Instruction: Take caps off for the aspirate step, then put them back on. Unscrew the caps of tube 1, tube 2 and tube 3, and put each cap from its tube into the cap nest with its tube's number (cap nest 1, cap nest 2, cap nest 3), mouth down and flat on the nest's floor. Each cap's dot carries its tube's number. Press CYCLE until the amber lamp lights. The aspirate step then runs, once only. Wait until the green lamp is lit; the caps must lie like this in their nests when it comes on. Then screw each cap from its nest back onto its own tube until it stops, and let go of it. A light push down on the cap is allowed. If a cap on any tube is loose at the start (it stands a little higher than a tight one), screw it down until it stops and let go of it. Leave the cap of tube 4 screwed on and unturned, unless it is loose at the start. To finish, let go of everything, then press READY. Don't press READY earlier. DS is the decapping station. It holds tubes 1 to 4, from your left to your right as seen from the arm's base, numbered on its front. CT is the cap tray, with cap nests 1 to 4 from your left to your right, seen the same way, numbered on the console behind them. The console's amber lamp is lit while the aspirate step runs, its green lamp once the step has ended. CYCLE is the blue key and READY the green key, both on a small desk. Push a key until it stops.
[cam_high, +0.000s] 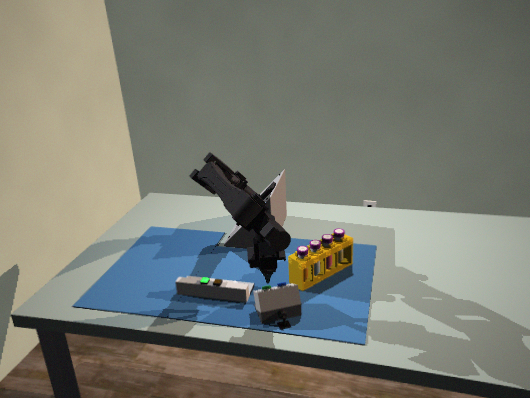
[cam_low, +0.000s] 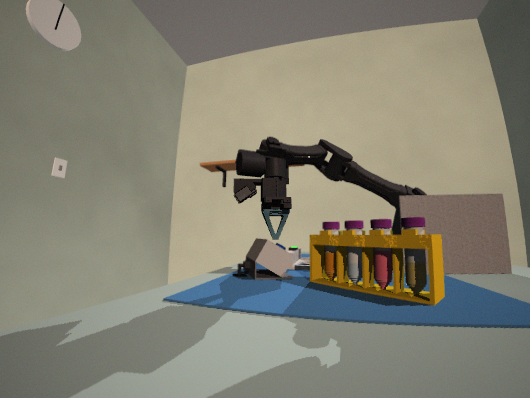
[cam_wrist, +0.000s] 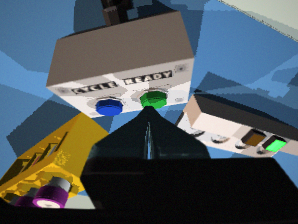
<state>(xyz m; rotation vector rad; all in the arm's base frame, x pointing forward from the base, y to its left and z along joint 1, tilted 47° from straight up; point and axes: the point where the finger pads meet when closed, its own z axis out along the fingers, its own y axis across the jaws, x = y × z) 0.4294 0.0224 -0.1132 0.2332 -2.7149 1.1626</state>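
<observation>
My hand is 2 cm above the green ready key. From my hand the other things lie so: blue cycle key (2 cm behind, 4 cm to the left, 2 cm below); small key desk (1 cm to the left, 4 cm below).
</observation>
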